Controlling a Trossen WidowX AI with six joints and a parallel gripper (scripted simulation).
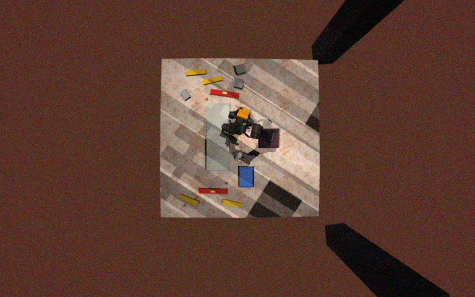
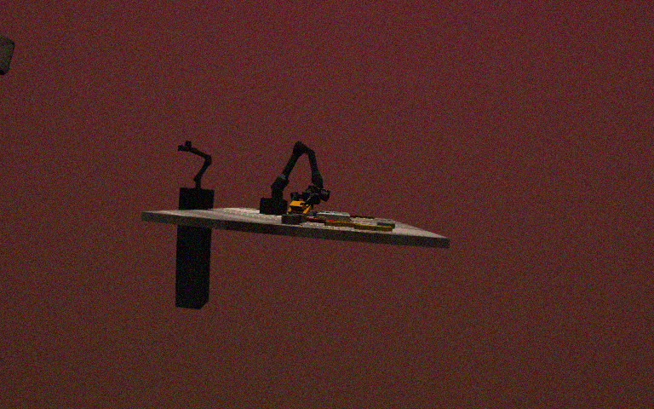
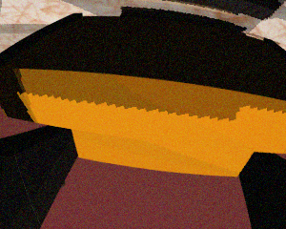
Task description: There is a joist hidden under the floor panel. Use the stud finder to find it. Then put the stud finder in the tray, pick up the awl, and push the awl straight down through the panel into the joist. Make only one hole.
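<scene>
My gripper tip is now 20 mm short of the awl, 40 mm to the left of it and 70 mm above it. Round my gripper tip: stud finder (10 mm ahead, 10 mm to the right, 10 mm below); blue tray (30 mm ahead, 510 mm to the left, 70 mm below).
</scene>
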